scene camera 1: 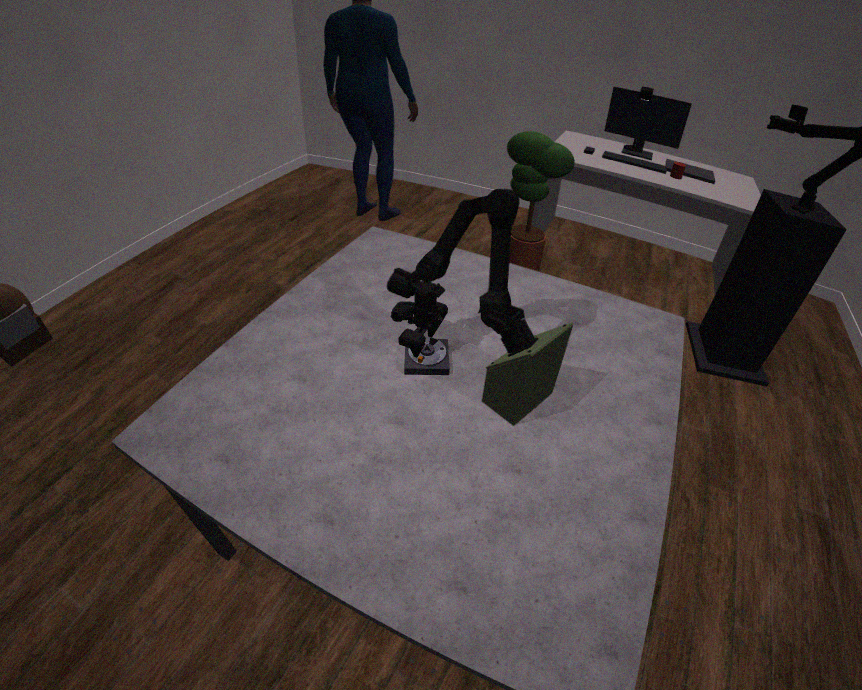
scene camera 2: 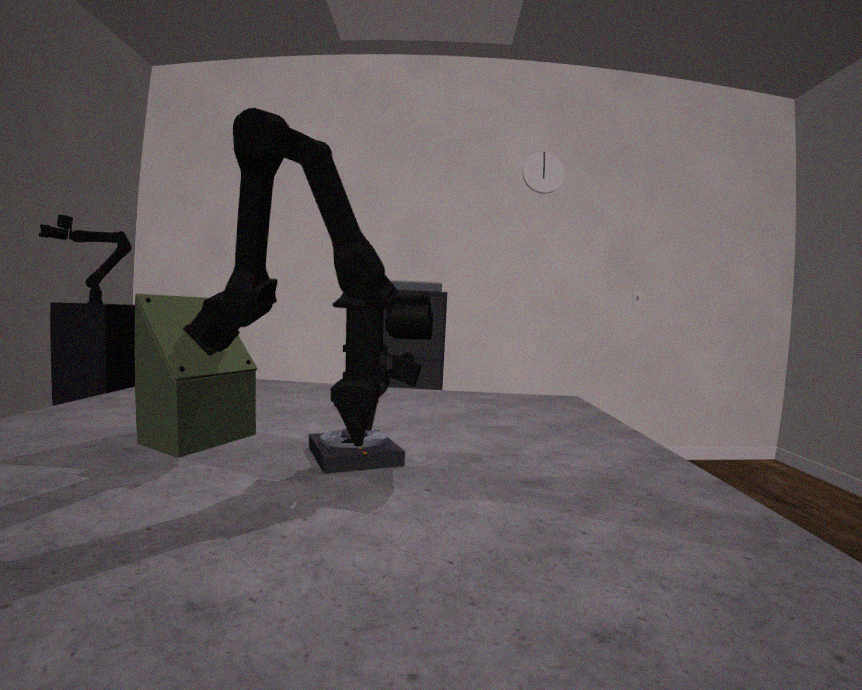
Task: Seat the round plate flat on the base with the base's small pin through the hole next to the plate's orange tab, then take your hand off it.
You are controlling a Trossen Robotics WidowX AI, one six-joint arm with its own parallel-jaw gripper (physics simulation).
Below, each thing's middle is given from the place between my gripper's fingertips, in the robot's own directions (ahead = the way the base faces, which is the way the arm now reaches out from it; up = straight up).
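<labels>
Round pale plate [scene camera 2: 334,438]: my gripper 1 cm to the right of it, 2 cm past it. Dark square base [scene camera 2: 331,459]: from my hand, 1 cm to the left, 1 cm behind, 2 cm below.
</labels>
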